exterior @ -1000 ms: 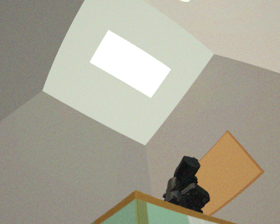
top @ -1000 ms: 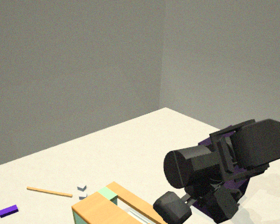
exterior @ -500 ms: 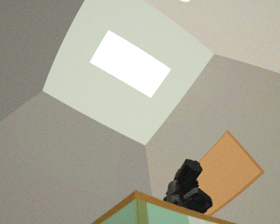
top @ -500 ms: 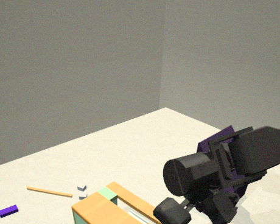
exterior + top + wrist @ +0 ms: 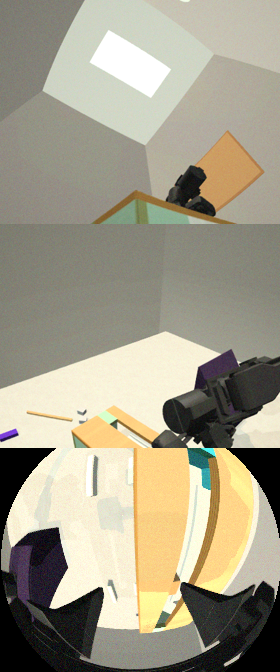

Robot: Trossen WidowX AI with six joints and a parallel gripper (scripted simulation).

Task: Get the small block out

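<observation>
The block lies 5 cm ahead of my gripper tip, 4 cm below it and 3 cm to the right of it. Round my gripper tip: box: 6 cm below, 3 cm ahead, 1 cm to the right; then orange stick: 40 cm to the right, 17 cm ahead, 12 cm below.
</observation>
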